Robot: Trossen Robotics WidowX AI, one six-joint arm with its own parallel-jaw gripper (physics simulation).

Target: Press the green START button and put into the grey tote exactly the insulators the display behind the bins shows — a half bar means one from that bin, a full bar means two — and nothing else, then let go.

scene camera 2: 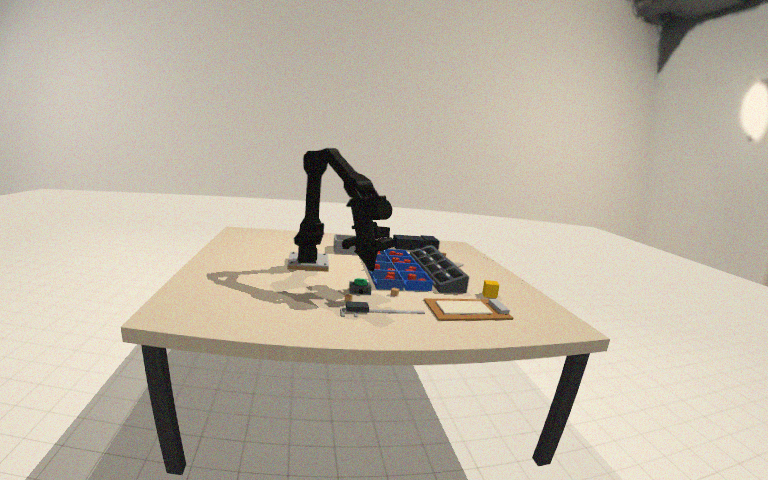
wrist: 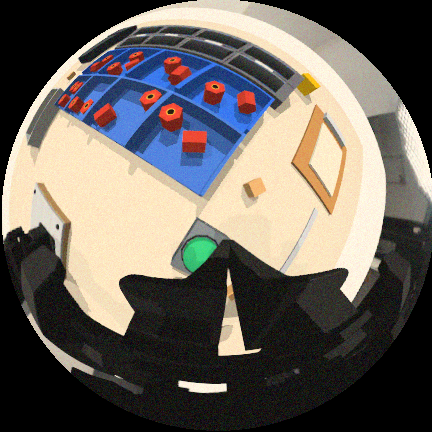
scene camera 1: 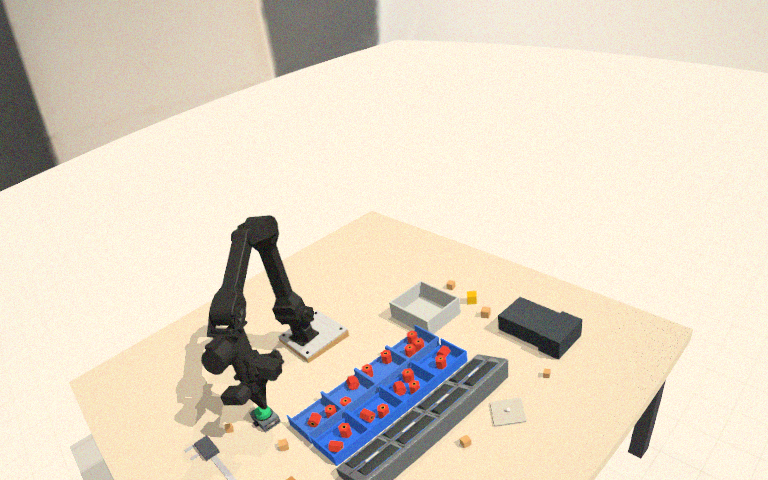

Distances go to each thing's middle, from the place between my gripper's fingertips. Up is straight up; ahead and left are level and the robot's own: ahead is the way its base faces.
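Scene:
From the grey tote (scene camera 1: 424, 305), my hand is 30 mm short of it, 540 mm to the right of it and 40 mm above it. The black box (scene camera 1: 553, 333) is 350 mm ahead of my hand, and it is also 630 mm to the left of it and 40 mm below it. Then there is the grey plate (scene camera 1: 501, 417), 350 mm to the left of my hand, 430 mm ahead of it and 70 mm below it.

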